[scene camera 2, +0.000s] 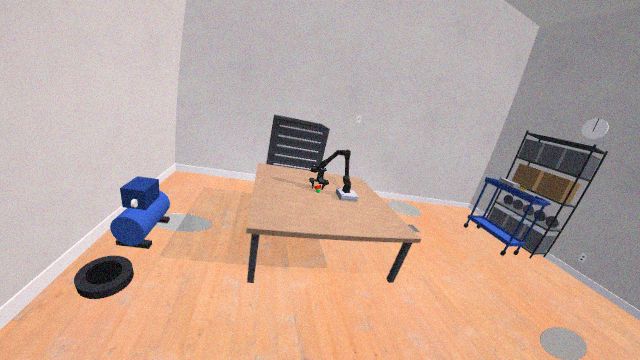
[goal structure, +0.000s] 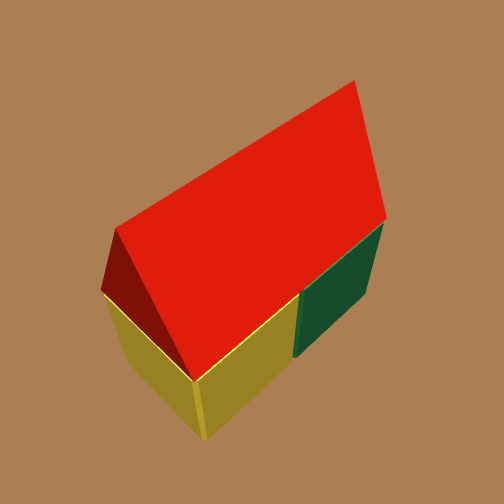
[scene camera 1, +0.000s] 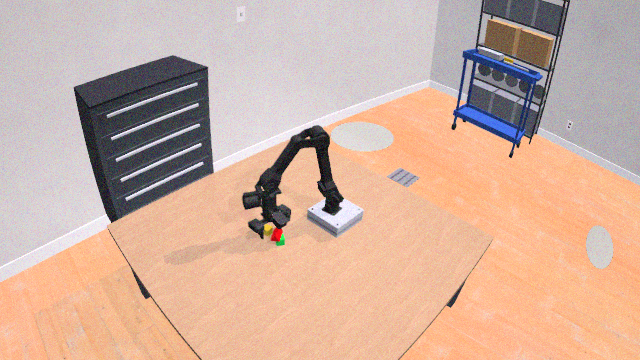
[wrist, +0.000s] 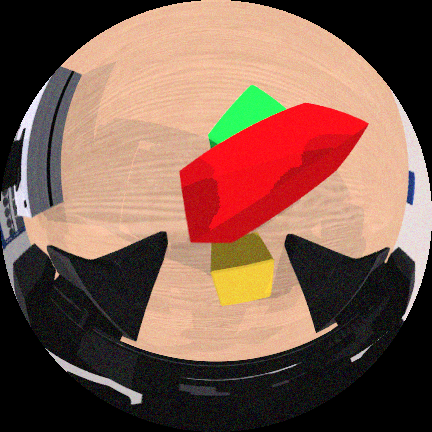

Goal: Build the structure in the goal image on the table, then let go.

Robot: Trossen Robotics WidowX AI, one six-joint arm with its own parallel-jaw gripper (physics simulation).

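Frame: origin at the arm's base, x ahead, y left, z up, level; metres.
Where they show: gripper, between the fingertips: [scene camera 1: 270, 234] [wrist: 228, 239]; arm's base, origin of its link: [scene camera 2: 346, 191] [scene camera 1: 332, 209].
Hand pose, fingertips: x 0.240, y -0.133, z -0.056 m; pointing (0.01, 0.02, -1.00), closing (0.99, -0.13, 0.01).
Things, the pixels of their top centre, and the offset from my fingertips. Level surfaces: height alone.
- yellow cube, centre of its top: [wrist: 244, 287] [scene camera 1: 267, 227] dx +0.005, dy -0.014, dz +0.033 m
- long red block, centre of its top: [wrist: 334, 183] [scene camera 1: 275, 230] [scene camera 2: 318, 185] dx +0.021, dy +0.046, dz +0.063 m
- green block, centre of its top: [wrist: 266, 128] [scene camera 1: 279, 236] [scene camera 2: 318, 188] dx +0.016, dy +0.064, dz +0.033 m
- wooden table, height of its surface: dz +0.000 m
My gripper [scene camera 1: 272, 230] [scene camera 2: 319, 186] [wrist: 228, 239] is open and empty, low over the table, with its fingers on either side of the yellow cube in the wrist view. The yellow cube [scene camera 1: 268, 230] [wrist: 243, 286] is partly covered by the red block in the wrist view; I cannot make it out in scene view 2. The long red block [scene camera 1: 276, 234] [scene camera 2: 318, 187] [wrist: 265, 175] lies across the green block [scene camera 1: 280, 241] [scene camera 2: 318, 191] [wrist: 245, 117] and looks tilted. It hides much of the green block from the wrist camera. Whether red touches yellow is unclear.
The blocks are on the wooden table [scene camera 1: 300, 300] [scene camera 2: 330, 217]. The arm's pale base [scene camera 1: 337, 222] [scene camera 2: 347, 196] [wrist: 45, 150] stands to their right in the scene views. A dark drawer cabinet [scene camera 1: 160, 130] [scene camera 2: 298, 142] stands behind the table.
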